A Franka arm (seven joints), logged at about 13 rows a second.
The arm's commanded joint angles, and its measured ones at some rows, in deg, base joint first. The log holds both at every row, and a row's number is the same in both.
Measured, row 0: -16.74 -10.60 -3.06 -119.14 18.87 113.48 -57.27
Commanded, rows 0 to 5: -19.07 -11.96 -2.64 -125.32 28.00 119.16 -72.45; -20.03 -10.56 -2.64 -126.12 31.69 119.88 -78.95; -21.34 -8.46 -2.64 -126.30 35.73 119.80 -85.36; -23.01 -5.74 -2.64 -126.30 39.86 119.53 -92.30; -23.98 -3.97 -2.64 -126.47 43.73 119.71 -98.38; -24.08 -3.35 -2.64 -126.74 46.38 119.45 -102.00
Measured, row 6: -22.75 -5.58 -3.19 -126.49 41.62 118.68 -94.66
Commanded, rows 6 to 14: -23.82 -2.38 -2.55 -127.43 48.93 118.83 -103.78; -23.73 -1.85 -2.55 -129.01 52.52 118.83 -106.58; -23.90 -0.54 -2.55 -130.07 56.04 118.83 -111.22; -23.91 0.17 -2.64 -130.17 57.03 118.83 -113.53; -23.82 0.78 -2.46 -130.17 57.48 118.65 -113.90; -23.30 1.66 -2.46 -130.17 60.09 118.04 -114.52; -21.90 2.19 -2.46 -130.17 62.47 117.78 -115.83; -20.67 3.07 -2.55 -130.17 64.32 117.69 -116.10; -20.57 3.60 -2.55 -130.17 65.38 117.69 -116.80
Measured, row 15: -21.07 2.78 -2.70 -129.83 62.56 118.01 -114.64
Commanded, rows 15 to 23: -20.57 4.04 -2.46 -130.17 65.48 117.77 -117.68; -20.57 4.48 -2.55 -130.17 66.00 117.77 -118.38; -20.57 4.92 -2.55 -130.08 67.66 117.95 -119.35; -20.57 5.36 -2.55 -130.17 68.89 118.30 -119.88; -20.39 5.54 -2.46 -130.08 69.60 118.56 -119.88; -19.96 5.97 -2.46 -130.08 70.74 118.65 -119.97; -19.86 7.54 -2.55 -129.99 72.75 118.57 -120.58; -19.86 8.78 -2.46 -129.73 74.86 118.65 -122.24; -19.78 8.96 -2.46 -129.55 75.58 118.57 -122.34
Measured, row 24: -19.75 7.40 -2.72 -129.88 72.79 118.14 -120.08
